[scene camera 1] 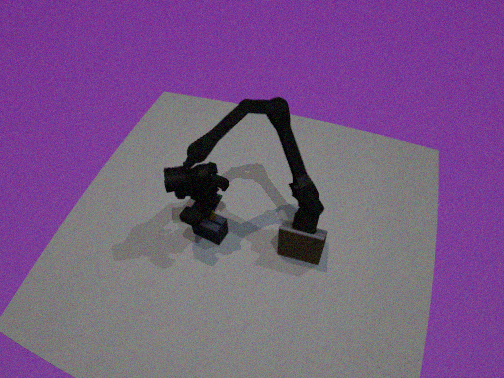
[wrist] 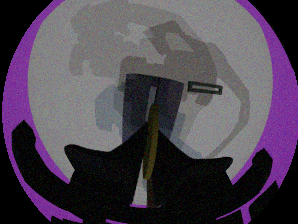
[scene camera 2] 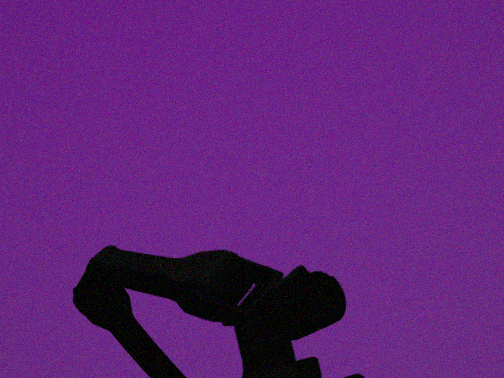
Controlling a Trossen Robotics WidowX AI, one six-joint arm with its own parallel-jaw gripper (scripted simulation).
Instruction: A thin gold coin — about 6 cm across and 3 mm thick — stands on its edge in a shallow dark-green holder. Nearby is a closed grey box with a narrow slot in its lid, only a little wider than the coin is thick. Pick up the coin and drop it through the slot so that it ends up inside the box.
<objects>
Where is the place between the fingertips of my gripper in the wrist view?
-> At 148, 128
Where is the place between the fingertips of my gripper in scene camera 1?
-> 207, 216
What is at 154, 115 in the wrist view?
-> A gold coin.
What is my gripper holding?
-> A gold coin.
</objects>
